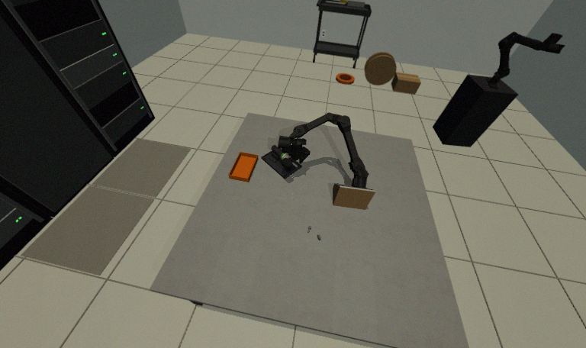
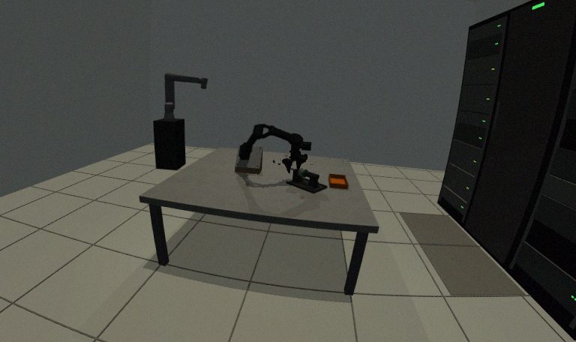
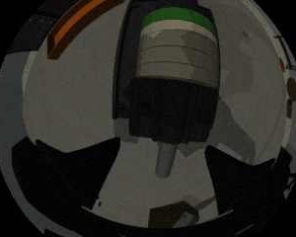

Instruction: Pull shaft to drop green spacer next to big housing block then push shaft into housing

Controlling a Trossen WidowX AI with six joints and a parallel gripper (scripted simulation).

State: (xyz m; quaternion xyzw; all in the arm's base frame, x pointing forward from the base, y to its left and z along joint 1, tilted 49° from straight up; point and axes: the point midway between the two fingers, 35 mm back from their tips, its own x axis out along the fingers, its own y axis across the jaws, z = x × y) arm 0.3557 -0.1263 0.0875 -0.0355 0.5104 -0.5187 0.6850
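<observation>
My gripper tip is now 5 cm short of the pale spacer, 4 cm to the left of it and 2 cm below it. Round my gripper tip: orange tray (31 cm ahead, 5 cm below, 1 cm to the right); grey shaft (6 cm ahead, 5 cm to the right, 2 cm above).
</observation>
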